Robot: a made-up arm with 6 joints. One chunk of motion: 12 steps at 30 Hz.
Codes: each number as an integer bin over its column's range. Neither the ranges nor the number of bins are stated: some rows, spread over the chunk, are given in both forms.
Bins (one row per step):
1: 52 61 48 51 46 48
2: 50 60 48 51 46 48
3: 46 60 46 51 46 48
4: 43 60 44 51 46 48
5: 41 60 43 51 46 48
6: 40 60 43 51 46 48
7: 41 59 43 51 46 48
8: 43 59 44 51 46 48
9: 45 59 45 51 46 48
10: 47 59 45 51 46 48
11: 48 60 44 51 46 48
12: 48 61 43 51 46 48
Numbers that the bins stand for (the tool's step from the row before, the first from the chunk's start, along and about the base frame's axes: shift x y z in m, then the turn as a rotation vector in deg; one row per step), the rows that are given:
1: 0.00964 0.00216 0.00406 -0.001 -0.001 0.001
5: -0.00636 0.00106 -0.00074 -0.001 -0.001 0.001
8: -0.00345 -0.00004 0.00022 -0.001 -0.001 0.001
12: 0.00382 0.00216 -0.00074 -0.001 -0.001 0.001
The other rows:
2: 0.00673 0.00106 0.00406 -0.001 -0.001 0.001
3: 0.00091 0.00106 0.00214 -0.001 -0.001 0.001
4: -0.00345 0.00106 0.00022 -0.001 -0.001 0.001
6: -0.00782 0.00106 -0.00074 -0.001 -0.001 0.001
7: -0.00636 -0.00004 -0.00074 -0.001 -0.001 0.001
9: -0.00055 -0.00004 0.00118 -0.001 -0.001 0.001
10: 0.00236 -0.00004 0.00118 -0.001 -0.001 0.001
11: 0.00382 0.00106 0.00022 -0.001 -0.001 0.001

